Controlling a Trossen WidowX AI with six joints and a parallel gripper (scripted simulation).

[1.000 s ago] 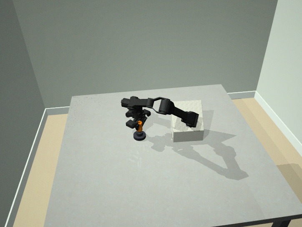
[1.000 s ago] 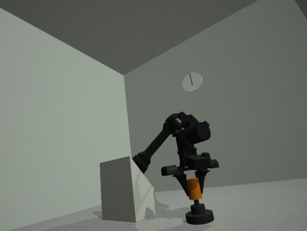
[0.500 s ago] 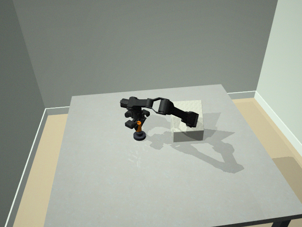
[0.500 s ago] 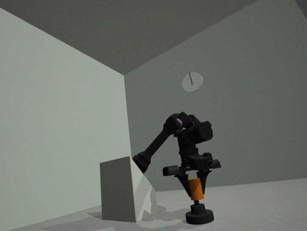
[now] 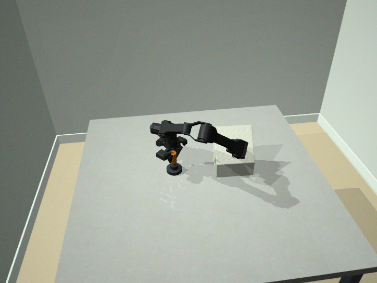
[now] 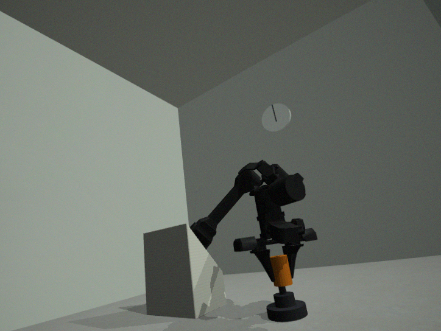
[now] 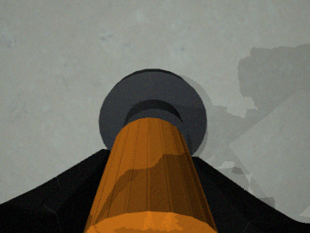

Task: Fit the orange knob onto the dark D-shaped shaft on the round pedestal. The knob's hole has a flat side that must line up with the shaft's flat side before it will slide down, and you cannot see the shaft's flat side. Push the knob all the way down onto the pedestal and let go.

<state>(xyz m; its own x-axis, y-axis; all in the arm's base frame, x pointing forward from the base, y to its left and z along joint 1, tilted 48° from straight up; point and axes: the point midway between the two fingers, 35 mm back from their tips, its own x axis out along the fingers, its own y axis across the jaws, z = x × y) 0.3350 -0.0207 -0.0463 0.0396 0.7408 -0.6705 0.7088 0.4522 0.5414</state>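
Now: the orange knob 20 mm above my gripper tip. Also, from my gripper tip: dark pedestal: 40 mm below.
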